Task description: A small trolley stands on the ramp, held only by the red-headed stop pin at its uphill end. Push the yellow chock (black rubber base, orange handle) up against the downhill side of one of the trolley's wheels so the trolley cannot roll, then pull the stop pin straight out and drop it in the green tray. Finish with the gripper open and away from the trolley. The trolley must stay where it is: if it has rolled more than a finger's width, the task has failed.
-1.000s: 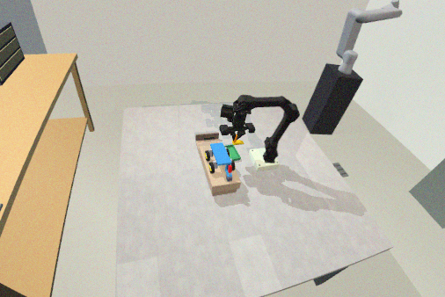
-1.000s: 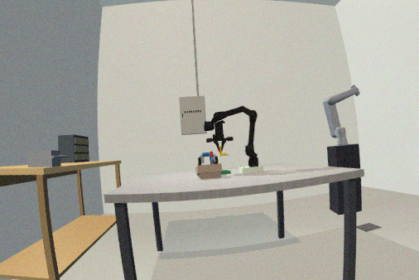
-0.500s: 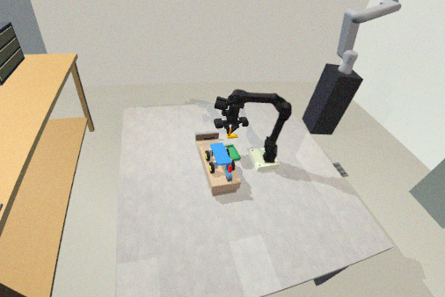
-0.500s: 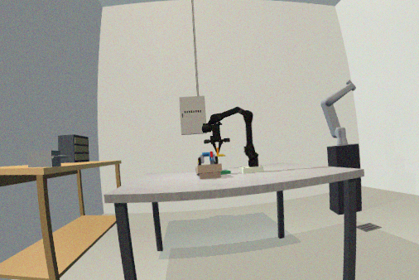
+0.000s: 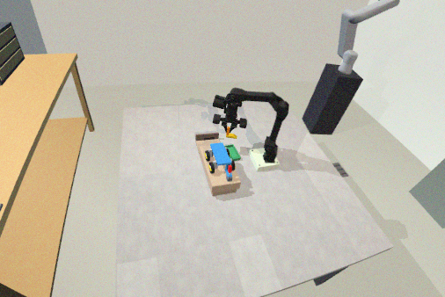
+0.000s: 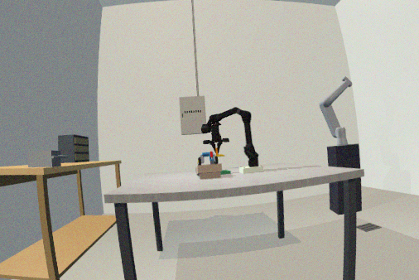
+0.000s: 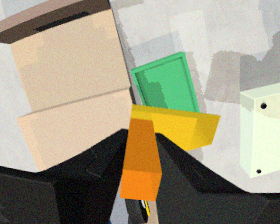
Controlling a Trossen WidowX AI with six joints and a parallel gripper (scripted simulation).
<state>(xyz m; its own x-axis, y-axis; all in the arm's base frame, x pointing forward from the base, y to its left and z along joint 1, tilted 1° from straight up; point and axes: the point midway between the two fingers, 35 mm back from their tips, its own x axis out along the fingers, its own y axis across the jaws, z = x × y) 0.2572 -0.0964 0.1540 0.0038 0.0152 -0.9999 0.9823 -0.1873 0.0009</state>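
The yellow chock lies 2 cm behind my gripper tip and 1 cm below it. Also, from my gripper tip: blue trolley: 17 cm to the left, 6 cm ahead, 4 cm below; then red-headed stop pin: 27 cm to the left, 3 cm below, 2 cm ahead; then green tray: 16 cm below, 4 cm behind, 2 cm to the left.
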